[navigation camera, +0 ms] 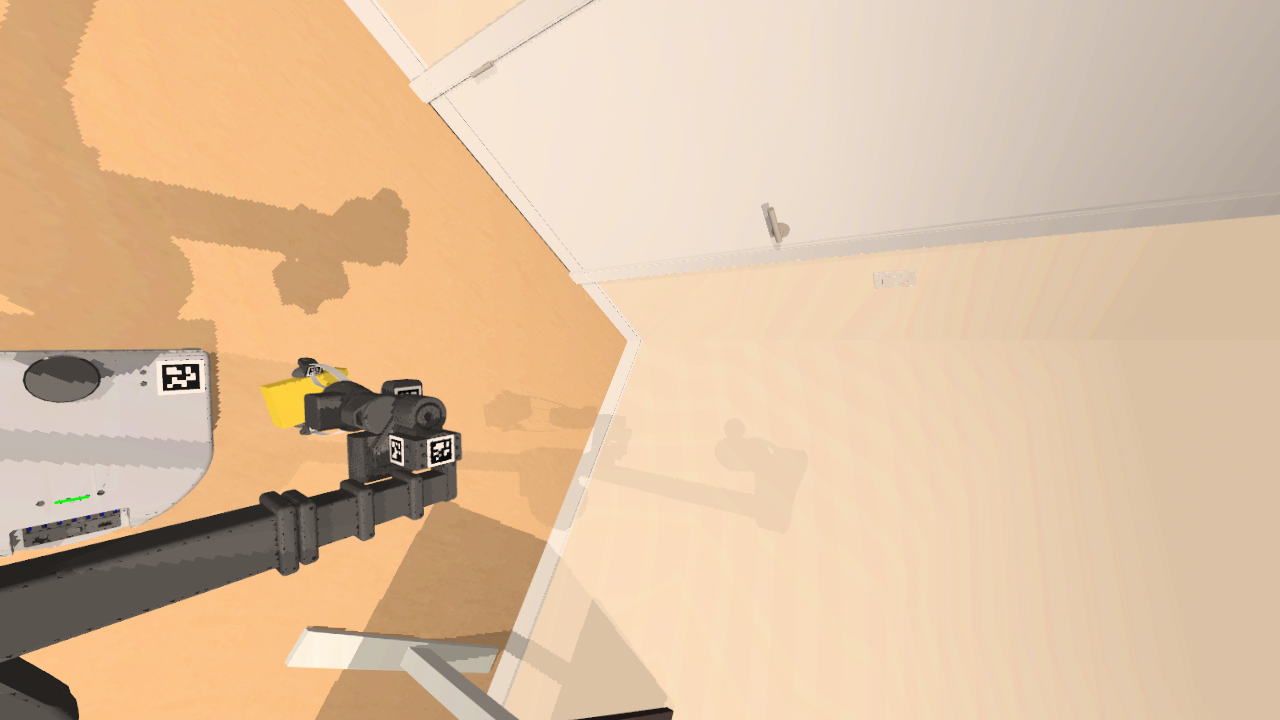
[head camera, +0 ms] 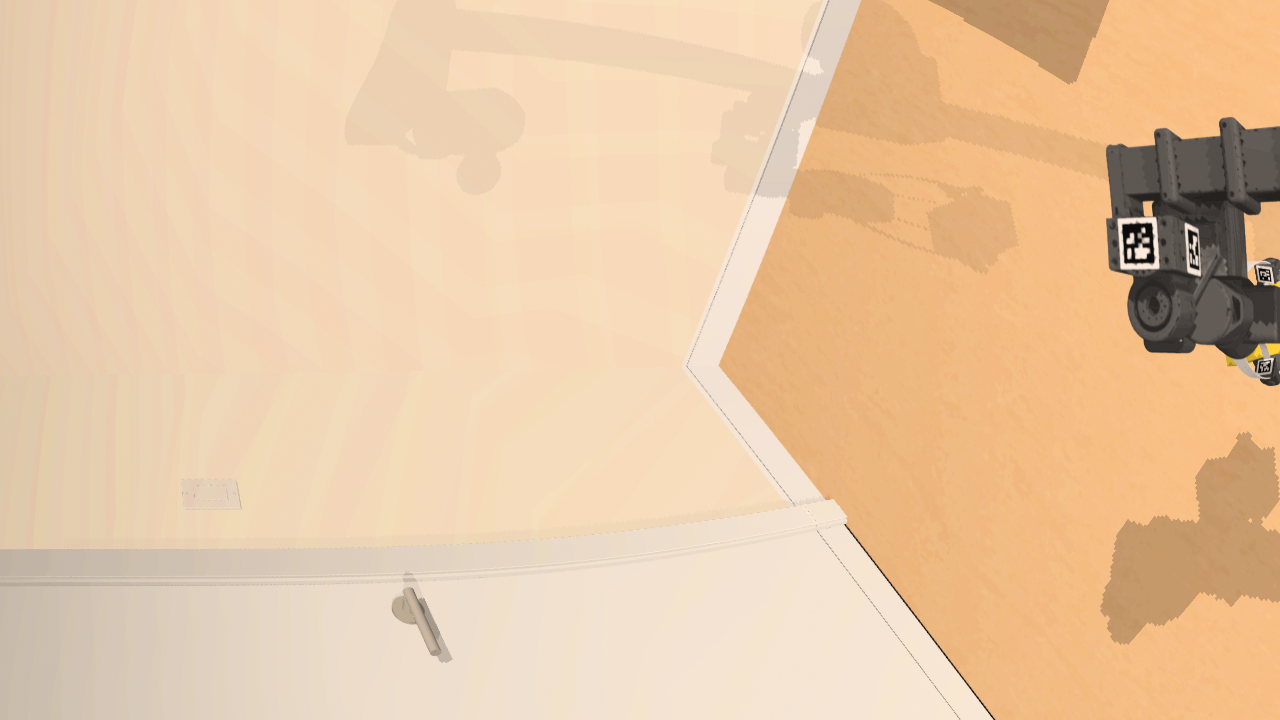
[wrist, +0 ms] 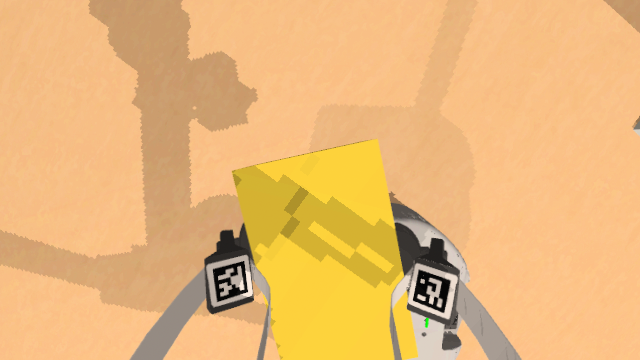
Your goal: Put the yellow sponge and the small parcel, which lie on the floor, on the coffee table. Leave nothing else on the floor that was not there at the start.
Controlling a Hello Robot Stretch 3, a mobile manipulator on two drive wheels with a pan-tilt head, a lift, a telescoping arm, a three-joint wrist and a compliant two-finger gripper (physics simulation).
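Seen in the pictures: gripper, fingertip midpoint: (navigation camera: 302, 395) (wrist: 330, 241); robot's base, origin of the base link: (navigation camera: 64, 376).
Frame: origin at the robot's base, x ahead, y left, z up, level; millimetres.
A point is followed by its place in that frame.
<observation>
The yellow sponge (head camera: 1253, 356) @(x 11, y -243, z 510 mm) (navigation camera: 284, 402) @(x -25, y -193, z 510 mm) (wrist: 325, 200) @(x -18, y -262, z 509 mm) is held between the two fingertips, raised above the floor. My gripper (head camera: 1265, 319) @(x -22, y -228, z 461 mm) (navigation camera: 308, 399) @(x -22, y -228, z 461 mm) (wrist: 330, 241) @(x -22, y -228, z 461 mm) is shut on it, one fingertip pressed to each long side. In the wrist view the sponge's far end sticks out past the fingers, slightly turned. In the head camera the wrist hides most of it. In the navigation camera it hangs between the wrist and the robot's base. The small parcel does not show in these views, and I cannot make out the coffee table for certain.
The robot's base (navigation camera: 134, 420) @(x -72, y -71, z 160 mm) (wrist: 450, 245) @(x -217, y -128, z 159 mm) is close to the sponge. The arm (navigation camera: 179, 550) @(x -88, y -51, z 820 mm) reaches out beside it. Pale angled furniture legs (navigation camera: 358, 651) stand at the bottom of the navigation view. Walls meet at a corner ahead, beside a white door (head camera: 626, 626) @(x 451, y -1205, z 583 mm) (navigation camera: 716, 134) @(x 600, y -987, z 831 mm).
</observation>
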